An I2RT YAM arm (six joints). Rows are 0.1 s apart.
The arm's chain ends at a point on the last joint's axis. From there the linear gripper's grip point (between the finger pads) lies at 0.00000 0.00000 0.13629 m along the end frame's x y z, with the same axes.
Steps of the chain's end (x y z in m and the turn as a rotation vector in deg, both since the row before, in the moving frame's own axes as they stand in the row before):
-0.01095 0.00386 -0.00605 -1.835 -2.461 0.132
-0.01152 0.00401 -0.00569 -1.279 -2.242 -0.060
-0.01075 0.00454 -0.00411 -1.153 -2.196 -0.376
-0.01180 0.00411 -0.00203 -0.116 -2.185 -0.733
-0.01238 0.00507 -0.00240 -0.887 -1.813 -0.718
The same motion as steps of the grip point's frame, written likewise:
-0.01681 0.00822 -0.00625 -1.835 -2.461 0.132
-0.01685 0.00705 -0.00583 -1.279 -2.242 -0.060
-0.01596 0.00730 -0.00424 -1.153 -2.196 -0.376
-0.01699 0.00442 -0.00213 -0.116 -2.185 -0.733
-0.01668 0.00721 -0.00248 -0.887 -1.813 -0.718

